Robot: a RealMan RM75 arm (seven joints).
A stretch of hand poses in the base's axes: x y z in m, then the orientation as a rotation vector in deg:
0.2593, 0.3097, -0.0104, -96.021, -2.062, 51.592
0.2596, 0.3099, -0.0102, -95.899, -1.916, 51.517
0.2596, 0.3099, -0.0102, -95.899, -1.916, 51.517
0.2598, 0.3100, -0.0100, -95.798, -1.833, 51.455
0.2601, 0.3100, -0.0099, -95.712, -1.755, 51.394
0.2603, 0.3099, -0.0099, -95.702, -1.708, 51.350
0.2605, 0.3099, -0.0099, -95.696, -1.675, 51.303
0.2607, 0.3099, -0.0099, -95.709, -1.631, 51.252
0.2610, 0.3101, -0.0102, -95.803, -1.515, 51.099
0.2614, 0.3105, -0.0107, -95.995, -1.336, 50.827
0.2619, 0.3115, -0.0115, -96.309, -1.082, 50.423
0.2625, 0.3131, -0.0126, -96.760, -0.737, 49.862
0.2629, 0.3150, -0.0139, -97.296, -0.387, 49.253
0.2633, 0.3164, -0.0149, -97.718, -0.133, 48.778
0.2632, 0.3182, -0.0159, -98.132, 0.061, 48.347
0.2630, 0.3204, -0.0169, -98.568, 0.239, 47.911
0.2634, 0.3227, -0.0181, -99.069, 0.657, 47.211
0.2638, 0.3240, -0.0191, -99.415, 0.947, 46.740
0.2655, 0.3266, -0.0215, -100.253, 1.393, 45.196
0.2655, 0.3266, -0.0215, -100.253, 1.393, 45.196
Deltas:
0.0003, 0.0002, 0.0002, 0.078, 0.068, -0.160
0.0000, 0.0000, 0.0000, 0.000, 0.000, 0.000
0.0002, 0.0001, 0.0002, 0.077, 0.038, -0.109
0.0003, 0.0000, 0.0001, 0.065, 0.031, -0.102
0.0002, -0.0001, 0.0000, 0.003, 0.000, -0.058
0.0002, 0.0000, 0.0000, 0.005, -0.010, -0.050
0.0002, 0.0000, 0.0000, -0.015, -0.013, -0.056
0.0003, 0.0002, -0.0003, -0.088, -0.067, -0.147
0.0004, 0.0004, -0.0005, -0.169, -0.141, -0.238
0.0005, 0.0010, -0.0008, -0.275, -0.224, -0.340
0.0006, 0.0016, -0.0011, -0.394, -0.320, -0.463
0.0004, 0.0019, -0.0013, -0.464, -0.374, -0.477
0.0004, 0.0014, -0.0010, -0.361, -0.302, -0.358
-0.0001, 0.0018, -0.0010, -0.346, -0.302, -0.294
-0.0002, 0.0022, -0.0010, -0.361, -0.319, -0.282
0.0004, 0.0023, -0.0012, -0.444, -0.386, -0.573
0.0004, 0.0013, -0.0010, -0.311, -0.258, -0.388
0.0017, 0.0026, -0.0024, -0.608, -1.006, -1.008
0.0000, 0.0000, 0.0000, 0.000, 0.000, 0.000

